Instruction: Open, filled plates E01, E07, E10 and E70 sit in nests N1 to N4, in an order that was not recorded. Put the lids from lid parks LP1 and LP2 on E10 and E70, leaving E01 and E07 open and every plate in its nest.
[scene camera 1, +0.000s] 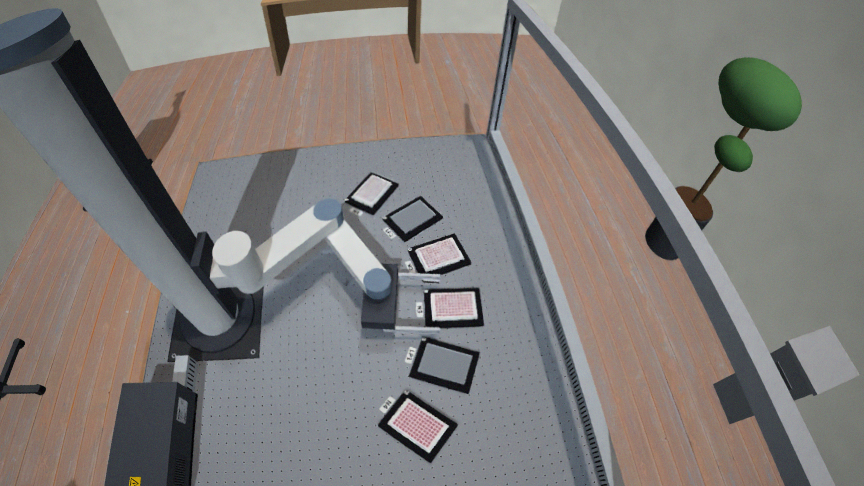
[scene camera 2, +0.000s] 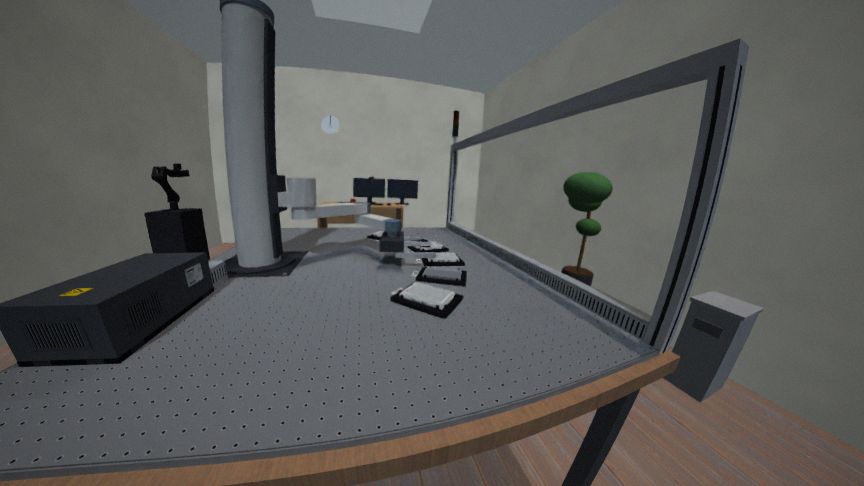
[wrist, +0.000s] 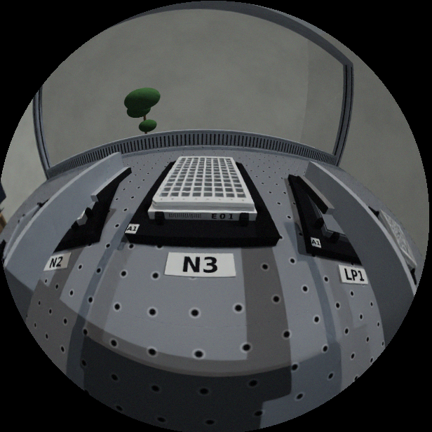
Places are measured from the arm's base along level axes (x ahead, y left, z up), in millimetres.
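Pixels of known places: gripper, fingertip midpoint: (scene camera 1: 439, 303) (scene camera 2: 432, 249); arm's base at its link origin: (scene camera 1: 218, 316) (scene camera 2: 261, 265).
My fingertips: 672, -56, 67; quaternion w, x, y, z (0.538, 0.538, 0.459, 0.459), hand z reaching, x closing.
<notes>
For each thing: its top centre in the pictures, then the offset to it from my fingertips, as dx, dy, dz. "spot": a spot on its surface instead. Level surfaces: height alone.
- plate marked E01 at its top centre: (scene camera 1: 454, 304) (scene camera 2: 442, 255) +43, +4, -28
- N4 at its top centre: (scene camera 1: 418, 424) (scene camera 2: 427, 291) -104, -320, -28
- N2 at its top centre: (scene camera 1: 439, 252) (scene camera 2: 428, 244) +32, +185, -28
- far nest at a spot on its surface: (scene camera 1: 372, 190) spot: -156, +475, -30
- perforated board at its surface level: dz -54
My gripper (scene camera 1: 430, 305) (wrist: 213, 157) is open and empty, low over the board. Its fingertips stand wide apart at the near end of nest N3, one toward N2 and one toward LP1. The plate marked E01 (scene camera 1: 454, 304) (scene camera 2: 444, 258) (wrist: 202, 182) sits open in nest N3, between the lines of the fingers. Other open plates sit in N4 (scene camera 1: 418, 423), N2 (scene camera 1: 439, 253) and the far nest (scene camera 1: 372, 190); their codes cannot be read. A grey lid (scene camera 1: 445, 363) (scene camera 2: 442, 274) lies in park LP1. Another grey lid (scene camera 1: 412, 217) lies in the park between N2 and the far nest.
The nests and parks form an arc on the perforated board (scene camera 1: 290, 417) (scene camera 2: 338, 362). The arm's column (scene camera 1: 120, 181) (scene camera 2: 248, 132) stands at the left, near a dark control box (scene camera 1: 151, 429) (scene camera 2: 108, 302). A framed screen (scene camera 1: 604, 120) (scene camera 2: 580, 108) runs along the right side.
</notes>
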